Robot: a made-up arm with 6 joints.
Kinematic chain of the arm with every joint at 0, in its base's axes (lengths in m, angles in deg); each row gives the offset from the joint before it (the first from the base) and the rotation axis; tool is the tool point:
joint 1: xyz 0 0 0.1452 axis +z
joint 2: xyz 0 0.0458 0 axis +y
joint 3: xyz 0 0 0.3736 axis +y
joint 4: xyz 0 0 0.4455 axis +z
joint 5: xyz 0 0 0 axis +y
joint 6: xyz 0 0 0.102 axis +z
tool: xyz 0 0 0
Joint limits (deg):
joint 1: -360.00..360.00
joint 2: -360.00..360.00
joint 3: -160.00..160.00
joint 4: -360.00..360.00
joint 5: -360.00..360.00
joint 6: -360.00..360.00
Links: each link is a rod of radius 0.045 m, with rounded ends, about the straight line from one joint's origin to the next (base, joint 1, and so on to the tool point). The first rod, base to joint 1, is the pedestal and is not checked.
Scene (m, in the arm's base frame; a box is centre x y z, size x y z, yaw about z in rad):
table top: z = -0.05
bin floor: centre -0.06 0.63 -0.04 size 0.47 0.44 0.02 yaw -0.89
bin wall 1: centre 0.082 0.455 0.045 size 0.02 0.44 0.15 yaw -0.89
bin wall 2: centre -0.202 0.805 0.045 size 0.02 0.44 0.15 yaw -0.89
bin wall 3: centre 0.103 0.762 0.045 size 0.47 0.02 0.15 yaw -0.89
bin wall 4: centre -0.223 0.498 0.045 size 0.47 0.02 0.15 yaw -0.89
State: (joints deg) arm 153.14 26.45 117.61 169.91 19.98 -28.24
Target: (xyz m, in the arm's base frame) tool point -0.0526 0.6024 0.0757
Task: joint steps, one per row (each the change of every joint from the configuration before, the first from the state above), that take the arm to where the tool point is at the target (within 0.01 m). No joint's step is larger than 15 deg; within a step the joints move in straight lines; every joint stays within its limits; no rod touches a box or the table.
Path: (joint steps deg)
1: -11.68 -3.62 -9.04 -5.65 1.00 -0.45
2: -11.68 -3.62 -9.05 -5.64 1.01 -0.46
3: -11.42 1.14 1.50 -0.32 -1.00 1.79
4: -11.42 1.13 1.49 -0.31 -1.00 1.78
5: -11.42 1.13 1.50 -0.32 -1.00 1.79
6: -11.42 1.14 1.50 -0.32 -1.00 1.78
7: 3.09 5.45 -1.26 8.05 0.94 -3.11
8: 3.08 5.44 -1.25 8.05 0.94 -3.12

